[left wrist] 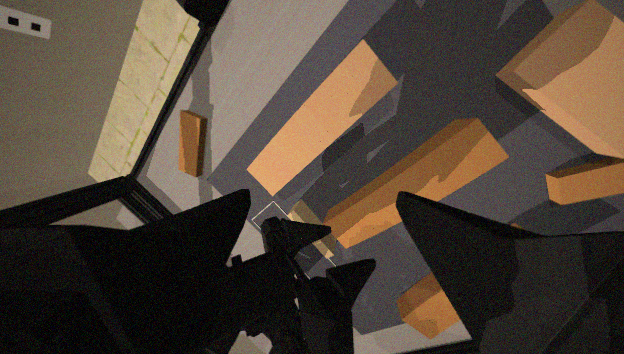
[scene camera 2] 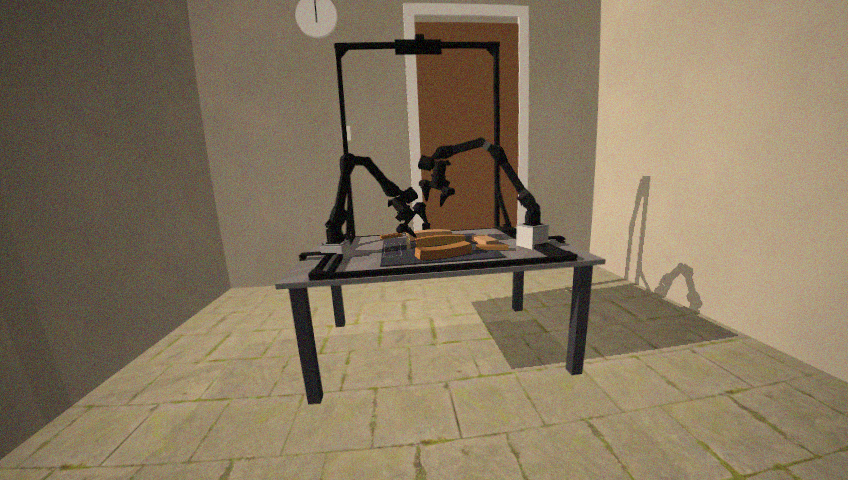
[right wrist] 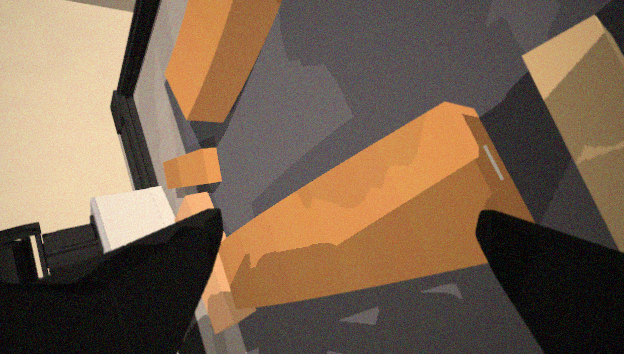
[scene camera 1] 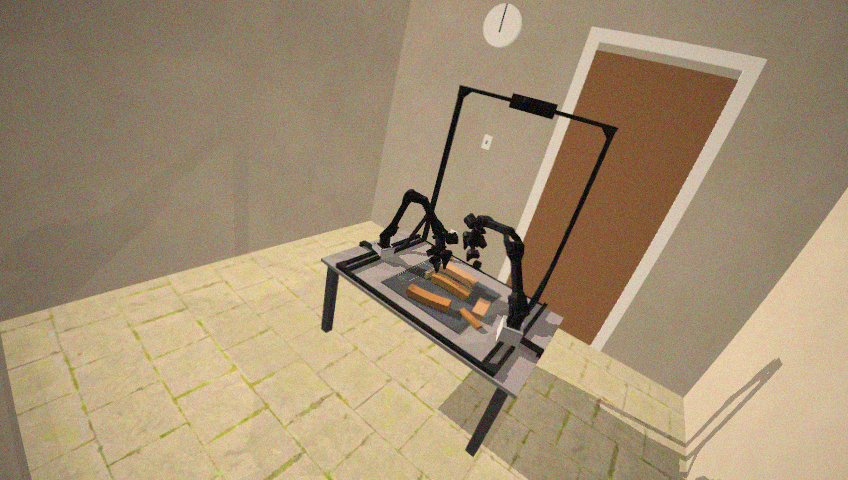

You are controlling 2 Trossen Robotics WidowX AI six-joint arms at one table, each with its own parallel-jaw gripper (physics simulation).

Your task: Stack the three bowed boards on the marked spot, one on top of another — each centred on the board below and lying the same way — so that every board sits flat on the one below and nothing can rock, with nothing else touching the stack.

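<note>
Three orange bowed boards lie apart on the dark mat: a back board, a middle board and a front board. The marked spot is a thin white outline at the mat's left end, partly hidden by the right gripper in the left wrist view. My right gripper is open above the middle board's left end. My left gripper is open, higher up, over the back part of the table.
A tan block stands at the middle board's left end, by the spot. A wide pale block and a narrow orange piece lie at the right. A small orange piece lies off the mat at the back left.
</note>
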